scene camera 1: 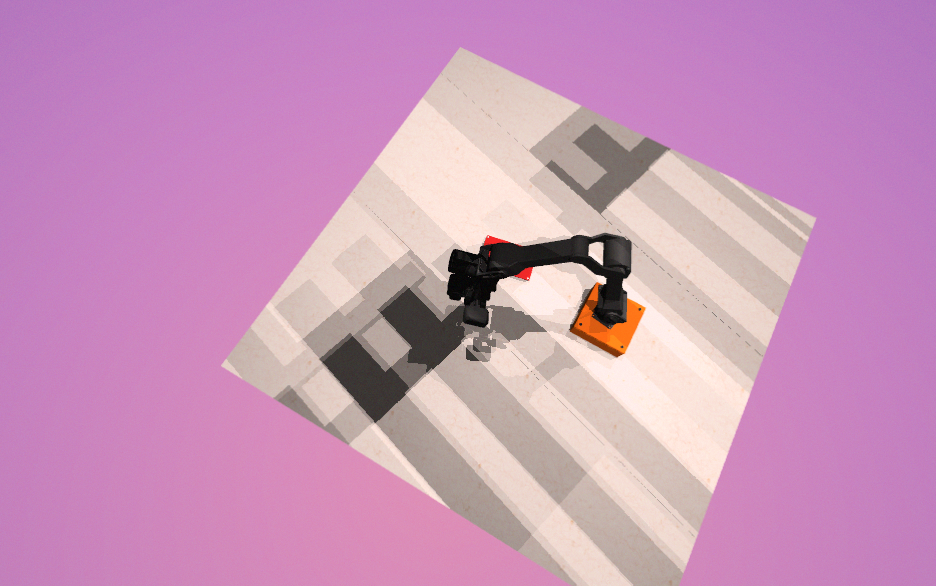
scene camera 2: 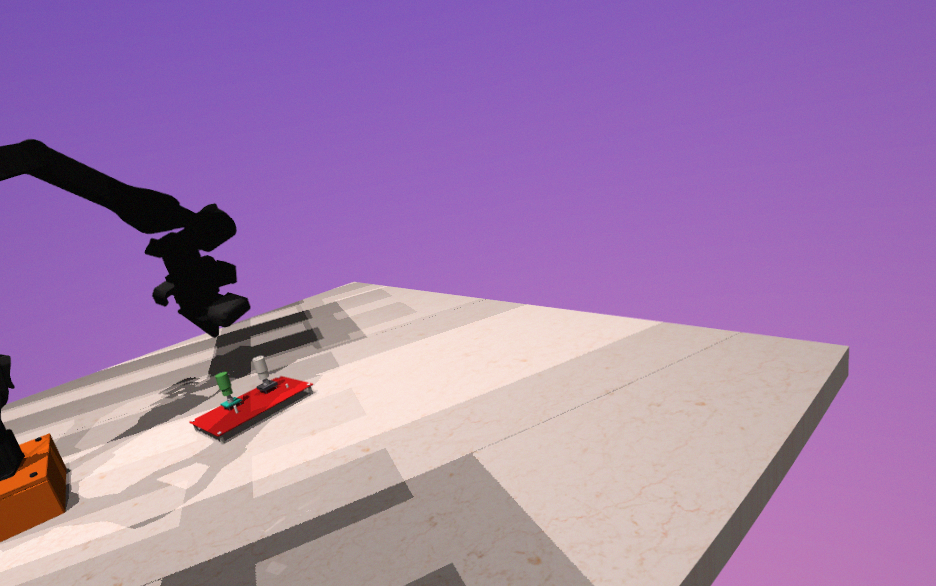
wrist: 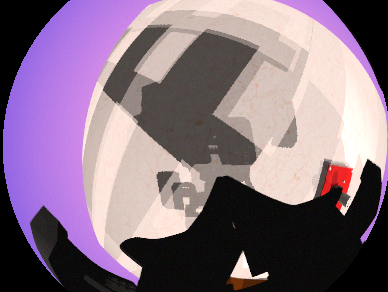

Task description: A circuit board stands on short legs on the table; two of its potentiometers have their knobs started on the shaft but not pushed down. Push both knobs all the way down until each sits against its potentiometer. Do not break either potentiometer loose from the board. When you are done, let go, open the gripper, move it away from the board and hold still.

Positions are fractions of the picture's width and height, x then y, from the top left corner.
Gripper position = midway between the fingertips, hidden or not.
My gripper (scene camera 2: 0.23, 0.57) is shut, holding nothing.
My gripper is seen too in scene camera 1 (scene camera 1: 0.50, 0.53) and in the wrist view (wrist: 0.57, 0.62).
